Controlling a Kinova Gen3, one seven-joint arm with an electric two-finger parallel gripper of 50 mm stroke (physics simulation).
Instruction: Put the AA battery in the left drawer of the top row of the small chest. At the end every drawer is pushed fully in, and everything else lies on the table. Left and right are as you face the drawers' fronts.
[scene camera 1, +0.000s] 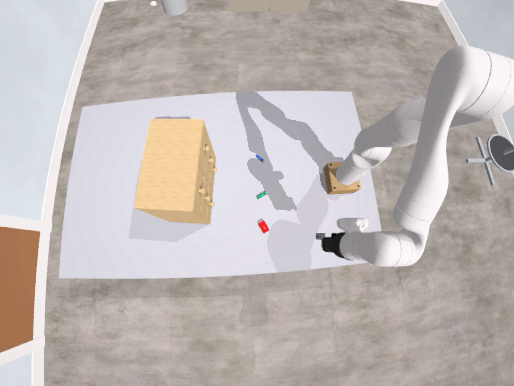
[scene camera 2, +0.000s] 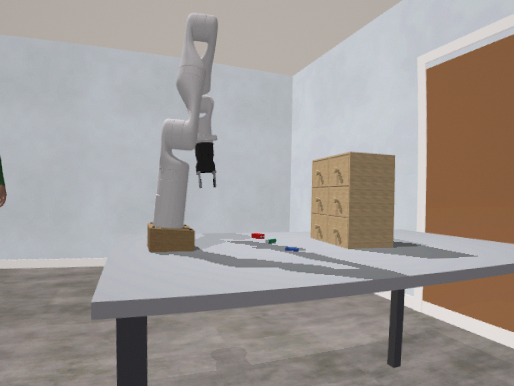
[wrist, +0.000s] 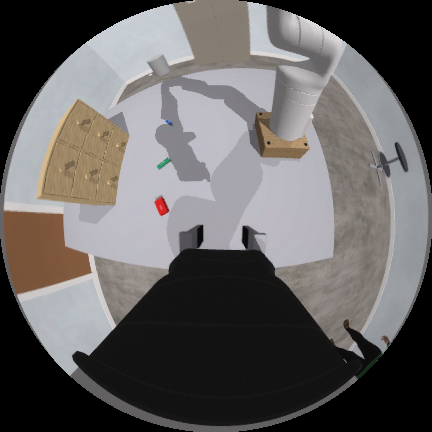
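Where they show: gripper, fingertip midpoint: (scene camera 1: 324, 236) (scene camera 2: 207, 187) (wrist: 222, 233); arm's base, link origin: (scene camera 1: 345, 175) (scene camera 2: 168, 226) (wrist: 284, 127).
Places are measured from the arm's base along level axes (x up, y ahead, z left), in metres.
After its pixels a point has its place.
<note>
A green cylinder (scene camera 1: 261, 195) @(z 0.074, x -0.054, y 0.369 m) (scene camera 2: 271, 241) @(z 0.065, x -0.061, y 0.365 m) (wrist: 164, 163) @(z 0.075, x -0.058, y 0.360 m), by its size apparently the AA battery, lies on the table (scene camera 1: 100, 260) @(z 0.360, x -0.067, y 1.081 m) (scene camera 2: 165, 285) @(z -0.429, x -0.068, y -0.026 m) (wrist: 300, 220) @(z 0.253, x -0.068, y -0.043 m) between a smaller-looking blue cylinder (scene camera 1: 259, 158) @(z -0.100, x -0.059, y 0.373 m) (scene camera 2: 292, 249) @(z -0.109, x -0.063, y 0.370 m) (wrist: 169, 122) @(z -0.099, x -0.061, y 0.367 m) and a red block (scene camera 1: 263, 226) @(z 0.208, x -0.050, y 0.364 m) (scene camera 2: 258, 236) @(z 0.190, x -0.059, y 0.357 m) (wrist: 161, 206) @(z 0.212, x -0.049, y 0.355 m). The wooden chest (scene camera 1: 172, 165) @(z 0.053, x 0.255, y 0.658 m) (scene camera 2: 372, 200) @(z -0.112, x 0.095, y 0.662 m) (wrist: 95, 165) has three rows of two drawers, with fronts facing the robot's base. Its drawers look pushed in, including the top-left drawer (scene camera 2: 320, 173) @(z 0.113, x 0.196, y 0.583 m) (wrist: 59, 177) @(z 0.141, x 0.195, y 0.585 m). My gripper (scene camera 1: 320, 236) @(z 0.266, x 0.129, y 0.165 m) (scene camera 2: 207, 184) @(z 0.266, x 0.129, y 0.165 m) (wrist: 222, 233) @(z 0.266, x 0.129, y 0.165 m) is open and empty, high above the table's robot side.
The arm's base stands on a wooden block (scene camera 1: 342, 188) @(z 0.060, x -0.001, y 0.023 m) (scene camera 2: 171, 239) @(z -0.065, x -0.032, y 0.007 m) (wrist: 284, 150) @(z 0.066, x -0.022, y 0.008 m) at the table's end opposite the chest. Small handles stick out from the drawer fronts. A stool (scene camera 1: 501, 152) (wrist: 385, 164) stands beyond the base. Part of a person (wrist: 367, 345) shows in the wrist view.
</note>
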